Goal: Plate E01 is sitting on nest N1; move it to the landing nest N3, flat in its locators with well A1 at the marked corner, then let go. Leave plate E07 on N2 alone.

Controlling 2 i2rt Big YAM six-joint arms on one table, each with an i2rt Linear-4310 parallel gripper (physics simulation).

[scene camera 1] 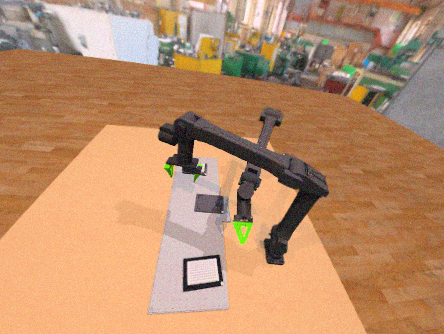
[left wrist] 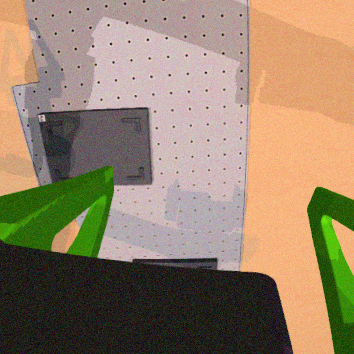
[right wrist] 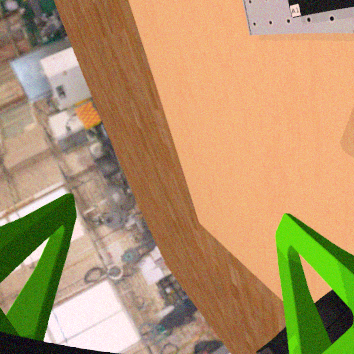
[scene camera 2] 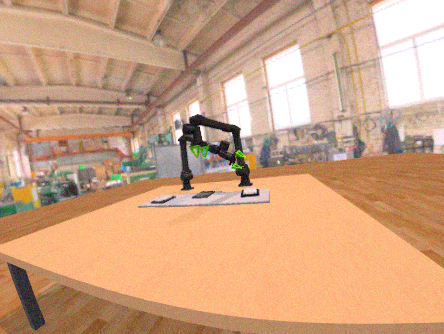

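A grey perforated baseplate (scene camera 1: 194, 238) lies on the table. On it sit a white gridded plate in a black frame (scene camera 1: 201, 272) at the near end, a dark flat nest plate (scene camera 1: 211, 203) in the middle, and another dark plate (scene camera 1: 202, 168) at the far end. One gripper (scene camera 1: 182, 169) with green fingers hangs open above the far plate. The other gripper (scene camera 1: 242, 232) hangs open and empty over the table just right of the baseplate. In the left wrist view, a dark plate (left wrist: 96, 145) lies below the open green fingers (left wrist: 211, 232).
The right wrist view shows the table edge and a corner of the baseplate (right wrist: 295, 14) with a small label. The arm base (scene camera 1: 275, 252) stands right of the plate.
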